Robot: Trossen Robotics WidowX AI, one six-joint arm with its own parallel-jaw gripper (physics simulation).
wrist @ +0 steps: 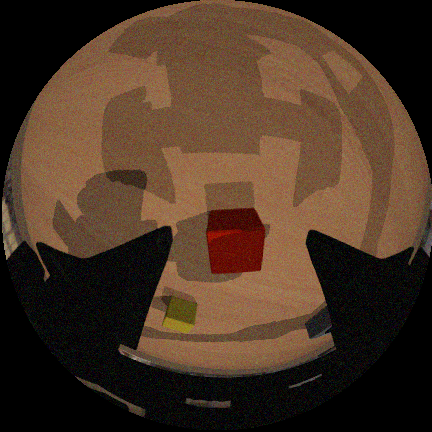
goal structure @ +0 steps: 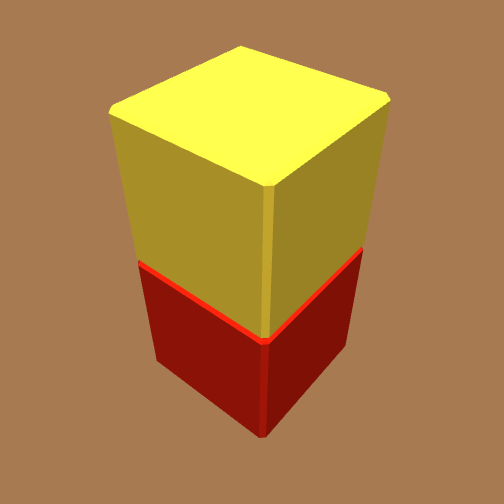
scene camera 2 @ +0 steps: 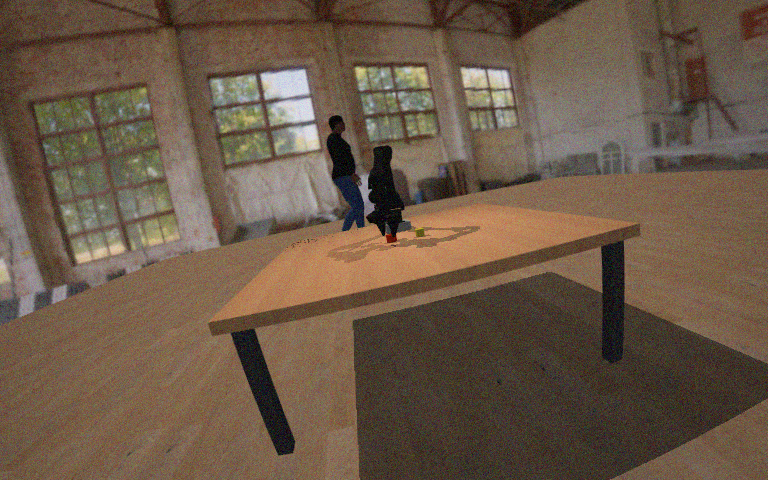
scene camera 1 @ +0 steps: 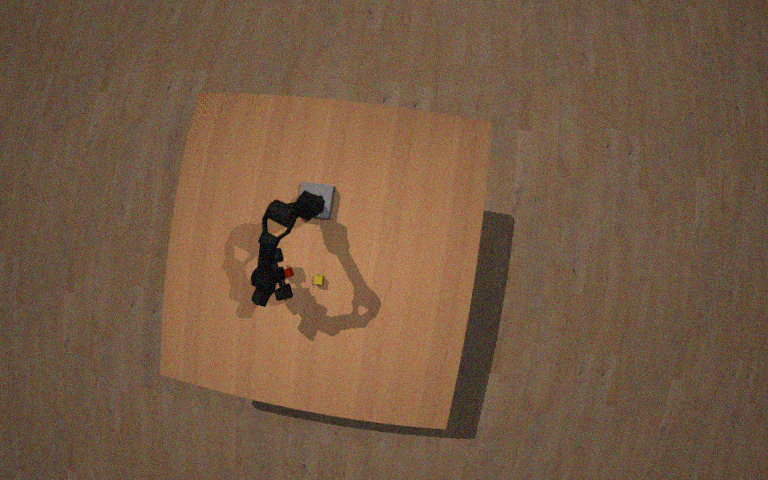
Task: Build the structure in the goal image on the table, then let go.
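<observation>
A red cube appears to rest on the wooden table. My gripper is open wide, with one finger on each side of the red cube. In the wrist view a strip of table shows between the cube and each finger. A smaller-looking yellow cube sits on the table, apart from the red cube, to its right in the first scene view. The arm partly hides the red cube's left side there.
The grey base plate of my arm stands on the table, above both cubes in the first scene view. Shadows of the arm fall across the table around the cubes. A person in a black top stands beyond the table.
</observation>
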